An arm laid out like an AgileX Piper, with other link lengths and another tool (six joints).
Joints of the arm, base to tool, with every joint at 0 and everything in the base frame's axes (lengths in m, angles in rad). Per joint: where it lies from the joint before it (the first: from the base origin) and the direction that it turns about. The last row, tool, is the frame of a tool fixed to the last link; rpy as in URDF.
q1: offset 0 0 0.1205 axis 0 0 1
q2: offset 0 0 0 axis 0 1 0
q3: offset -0.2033 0 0.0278 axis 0 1 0
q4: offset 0.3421 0 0.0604 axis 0.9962 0 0.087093
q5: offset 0 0 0 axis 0 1 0
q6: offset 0.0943 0 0.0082 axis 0.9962 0 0.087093
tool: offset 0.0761 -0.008 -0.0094 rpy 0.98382 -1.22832 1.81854
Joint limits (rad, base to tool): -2.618..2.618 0..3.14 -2.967..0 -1.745..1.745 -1.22..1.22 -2.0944..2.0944
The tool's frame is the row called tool.
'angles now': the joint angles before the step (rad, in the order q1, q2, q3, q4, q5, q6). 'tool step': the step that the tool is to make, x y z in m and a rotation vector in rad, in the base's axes. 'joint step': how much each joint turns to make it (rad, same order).
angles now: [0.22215 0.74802 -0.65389 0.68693 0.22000 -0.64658]
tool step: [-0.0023 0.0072 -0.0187 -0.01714 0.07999 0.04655]
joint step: [-0.00006 0.02478 0.00039 0.00040 0.07335 -0.00042]
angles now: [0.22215 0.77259 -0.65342 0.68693 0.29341 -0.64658]
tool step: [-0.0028 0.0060 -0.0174 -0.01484 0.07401 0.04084]
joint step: [0.00002 0.02575 -0.00005 0.00008 0.06439 -0.00008]
